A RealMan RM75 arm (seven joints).
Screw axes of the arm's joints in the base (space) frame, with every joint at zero. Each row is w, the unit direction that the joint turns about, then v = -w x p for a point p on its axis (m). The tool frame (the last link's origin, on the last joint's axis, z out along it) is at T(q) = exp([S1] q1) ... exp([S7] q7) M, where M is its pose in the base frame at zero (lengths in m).
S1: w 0 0 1 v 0 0 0
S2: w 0 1 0 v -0.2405 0 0
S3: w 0 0 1 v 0 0 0
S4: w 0 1 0 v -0.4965 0 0
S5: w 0 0 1 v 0 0 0
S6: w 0 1 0 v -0.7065 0 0
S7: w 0 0 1 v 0 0 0
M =
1 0 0 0
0 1 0 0
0 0 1 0.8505
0 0 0 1
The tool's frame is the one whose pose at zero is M.
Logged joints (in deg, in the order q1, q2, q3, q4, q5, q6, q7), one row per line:
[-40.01 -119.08 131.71 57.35 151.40 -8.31 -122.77]
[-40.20 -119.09 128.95 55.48 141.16 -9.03 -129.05]
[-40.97 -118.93 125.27 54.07 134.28 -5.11 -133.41]
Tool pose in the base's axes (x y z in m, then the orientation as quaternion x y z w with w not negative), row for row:
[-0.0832 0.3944 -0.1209 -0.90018 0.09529 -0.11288 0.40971]
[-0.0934 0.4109 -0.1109 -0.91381 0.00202 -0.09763 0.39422]
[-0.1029 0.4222 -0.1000 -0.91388 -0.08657 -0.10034 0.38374]
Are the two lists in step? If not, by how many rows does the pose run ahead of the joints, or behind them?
The pose runs 2 rows ahead of the joints: the pose in row i belongs to the joints in row i + 2.
